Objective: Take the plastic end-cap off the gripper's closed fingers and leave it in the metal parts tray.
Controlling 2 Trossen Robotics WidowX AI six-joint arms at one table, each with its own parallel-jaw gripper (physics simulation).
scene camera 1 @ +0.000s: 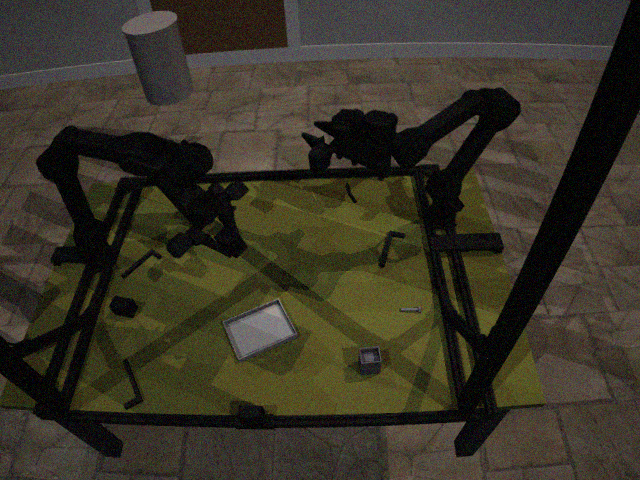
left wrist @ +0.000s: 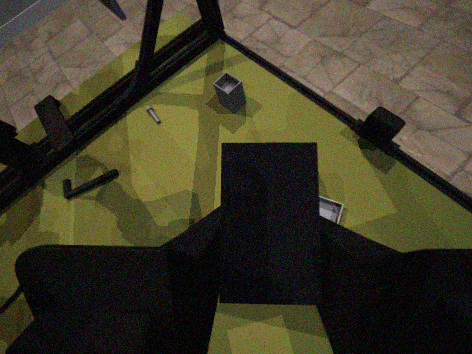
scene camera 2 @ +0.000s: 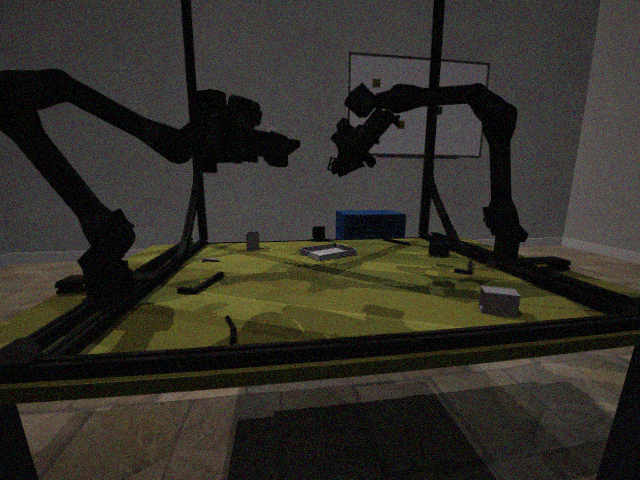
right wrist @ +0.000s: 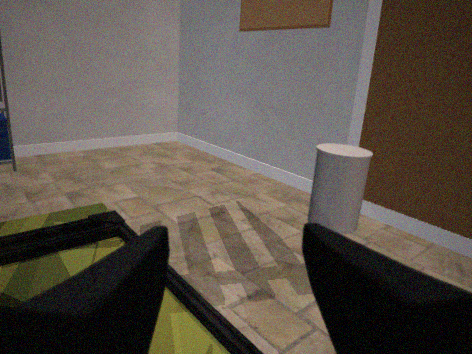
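Pixels of known places: left gripper, fingertip midpoint: (scene camera 1: 236,250) (left wrist: 259,213) (scene camera 2: 335,174); right gripper, fingertip midpoint: (scene camera 1: 308,128) (scene camera 2: 292,140) (right wrist: 236,237); left arm's base, link origin: (scene camera 1: 101,260) (scene camera 2: 504,260); right arm's base, link origin: (scene camera 1: 442,218) (left wrist: 29,159) (scene camera 2: 110,294).
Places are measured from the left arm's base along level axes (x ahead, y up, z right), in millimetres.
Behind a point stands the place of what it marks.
My left gripper (scene camera 1: 230,243) {x 299, y 226, z 360 mm} (scene camera 2: 338,164) {x 299, y 226, z 360 mm} hangs high over the left back part of the green table and is shut on the black plastic end-cap (left wrist: 270,221) {x 289, y 268, z 351 mm}, which fills the middle of the left wrist view as a dark square. The metal parts tray (scene camera 1: 253,310) {x 300, y -6, z 349 mm} (scene camera 2: 318,255) {x 365, y -3, z 355 mm} lies flat and empty at the front middle of the table. My right gripper (scene camera 1: 315,135) {x 578, y 273, z 144 mm} (scene camera 2: 291,145) {x 578, y 273, z 144 mm} (right wrist: 236,237) {x 578, y 273, z 144 mm} is open and empty, held high beyond the back edge of the table and pointing off it.
A small grey open box (scene camera 1: 370,360) {x 456, y 21, z 607 mm} (left wrist: 229,91) {x 445, y 38, z 584 mm}, a bolt (scene camera 1: 410,310) {x 616, y -13, z 536 mm} (left wrist: 153,114) {x 618, y -11, z 534 mm}, black hex keys (scene camera 1: 387,248) {x 675, y -9, z 354 mm} (left wrist: 88,184) {x 676, y -9, z 348 mm} and a black block (scene camera 1: 124,306) {x 26, y 19, z 196 mm} lie on the table. A black frame (scene camera 1: 318,419) {x 305, y -25, z 649 mm} rims it. A grey cylinder (scene camera 1: 158,57) (right wrist: 340,187) stands on the floor.
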